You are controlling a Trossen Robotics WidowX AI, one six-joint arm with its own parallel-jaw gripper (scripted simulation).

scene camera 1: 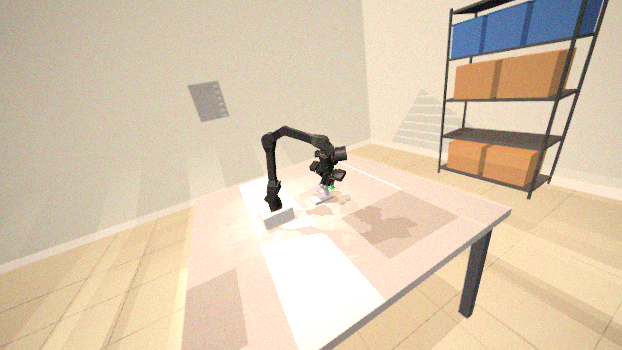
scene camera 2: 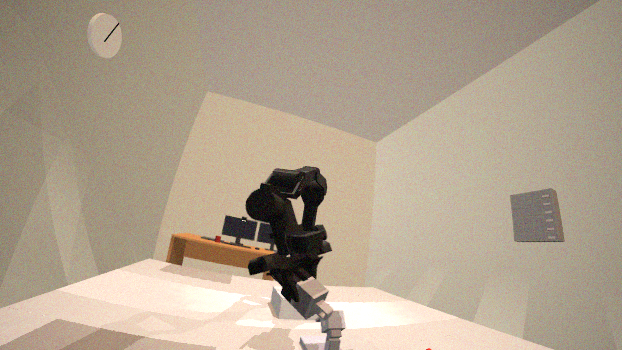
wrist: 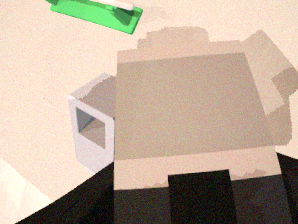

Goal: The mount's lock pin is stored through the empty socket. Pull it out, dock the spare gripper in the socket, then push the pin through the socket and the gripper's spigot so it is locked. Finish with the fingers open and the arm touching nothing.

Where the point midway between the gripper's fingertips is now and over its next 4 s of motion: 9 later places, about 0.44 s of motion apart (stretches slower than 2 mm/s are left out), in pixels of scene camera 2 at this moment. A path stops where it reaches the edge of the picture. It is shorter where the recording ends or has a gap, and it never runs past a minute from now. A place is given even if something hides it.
The gripper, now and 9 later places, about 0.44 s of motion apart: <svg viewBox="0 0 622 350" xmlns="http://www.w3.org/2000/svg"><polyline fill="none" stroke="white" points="306,297 318,291 324,284 326,277 326,276 326,281 327,286 327,291 328,296 328,300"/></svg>
